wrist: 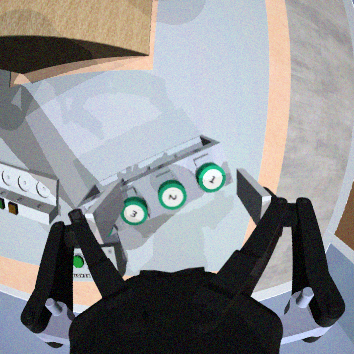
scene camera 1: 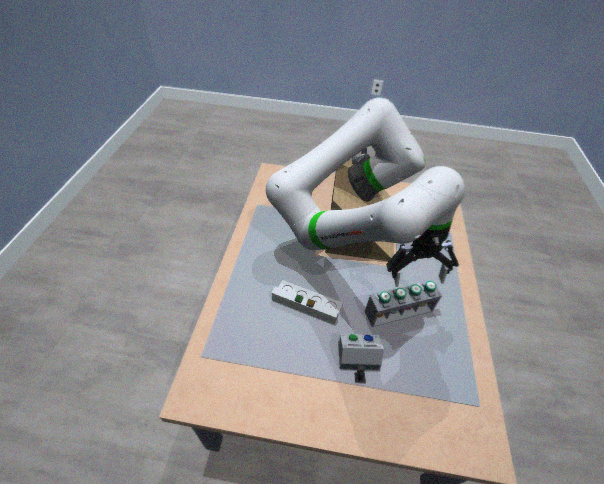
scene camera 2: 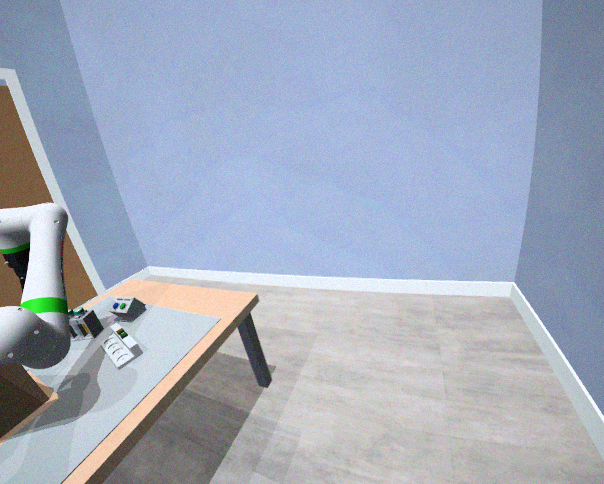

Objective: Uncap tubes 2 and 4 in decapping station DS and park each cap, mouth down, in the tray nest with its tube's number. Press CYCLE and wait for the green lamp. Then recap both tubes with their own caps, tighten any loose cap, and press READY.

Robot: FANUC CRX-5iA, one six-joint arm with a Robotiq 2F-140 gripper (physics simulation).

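Frame: origin at the arm's base, x left, y back, z up, level; millimetres.
Seen in the pictures: gripper, fingertip midpoint: [wrist: 177, 187] [scene camera 1: 418, 281]; arm's base at its link origin: [scene camera 1: 359, 184].
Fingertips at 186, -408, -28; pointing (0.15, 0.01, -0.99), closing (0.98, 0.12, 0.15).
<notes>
Pixels of each thing's top centre, then the offset from my fingertips to it, as dx, dy, dz. "*": a spot on its surface instead. Level surfaces: height alone.
- grey decapping station at its top centre: [wrist: 152, 198] [scene camera 1: 407, 293] [scene camera 2: 64, 315] -28, -27, -34
- Cap 1 at its top centre: [wrist: 212, 178] [scene camera 1: 431, 285] +44, +3, -15
- cap 2 at its top centre: [wrist: 172, 196] [scene camera 1: 416, 288] -4, -17, -15
- cap 3 at its top centre: [wrist: 133, 213] [scene camera 1: 400, 292] -52, -38, -15
- Cap 4 at its top centre: [scene camera 1: 385, 296] -100, -58, -15
- white tray at its top centre: [wrist: 3, 193] [scene camera 1: 308, 293] [scene camera 2: 113, 337] -331, -35, -83
- button box at its top centre: [wrist: 89, 275] [scene camera 1: 362, 342] [scene camera 2: 121, 299] -162, -198, -53
- green button at its top centre: [wrist: 76, 264] [scene camera 1: 353, 336] -187, -178, -62
- blue button at its top centre: [scene camera 1: 369, 337] -142, -174, -62
- dark green square at a spot on its surface: [scene camera 1: 299, 298] * -356, -58, -83
- amber-brown square at a spot on its surface: [scene camera 1: 310, 303] * -320, -72, -83
- grey mat at its surface level: dz -136
- wooden table at its surface level: dz -140
The grey decapping station [scene camera 1: 372, 308] [scene camera 2: 93, 323] holds a row of tubes with green-rimmed white caps. Cap 1 [scene camera 1: 430, 286] [wrist: 211, 177], cap 2 [scene camera 1: 415, 289] [wrist: 172, 195] and cap 3 [scene camera 1: 400, 292] [wrist: 134, 210] sit on their tubes. Cap 4 [scene camera 1: 385, 296] is also seated, but the left finger mostly hides it in the wrist view. My gripper [scene camera 1: 420, 276] [wrist: 177, 187] is wide open and empty above the station, its fingers spread around the row. The white tray [scene camera 1: 322, 313] [scene camera 2: 132, 360] [wrist: 30, 211] shows empty round nests. The button box [scene camera 1: 360, 355] has a green button [scene camera 1: 353, 337] [wrist: 78, 261] and a blue button [scene camera 1: 368, 337].
A dark green square [scene camera 1: 299, 298] and an amber-brown square [scene camera 1: 310, 303] are on the tray's front part. The button box stands in front, between tray and station. A wooden pedestal [wrist: 100, 20] stands behind the station. The grey mat [scene camera 1: 242, 322] lies on the wooden table [scene camera 1: 282, 403].
</notes>
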